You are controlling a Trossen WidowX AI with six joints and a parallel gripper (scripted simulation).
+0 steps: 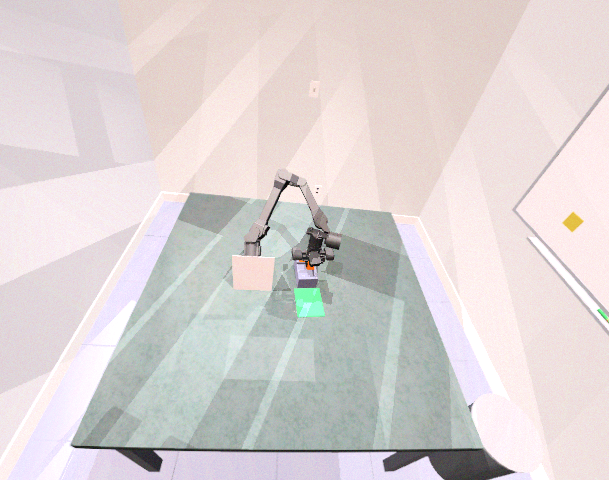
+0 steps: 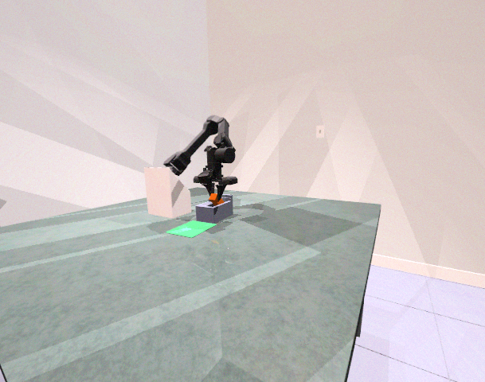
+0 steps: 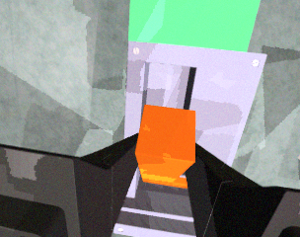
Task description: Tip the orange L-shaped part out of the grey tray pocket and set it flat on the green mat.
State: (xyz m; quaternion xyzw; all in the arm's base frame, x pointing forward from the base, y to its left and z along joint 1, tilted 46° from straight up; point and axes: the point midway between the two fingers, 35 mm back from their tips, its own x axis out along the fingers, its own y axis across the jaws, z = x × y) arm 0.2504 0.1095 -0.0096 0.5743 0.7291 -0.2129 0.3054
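The green mat is 140 mm to the right of my gripper tip, 90 mm below it and 20 mm ahead of it. From my gripper tip the other things lie so: orange L-shaped part 30 mm to the left, 30 mm below, 20 mm behind.
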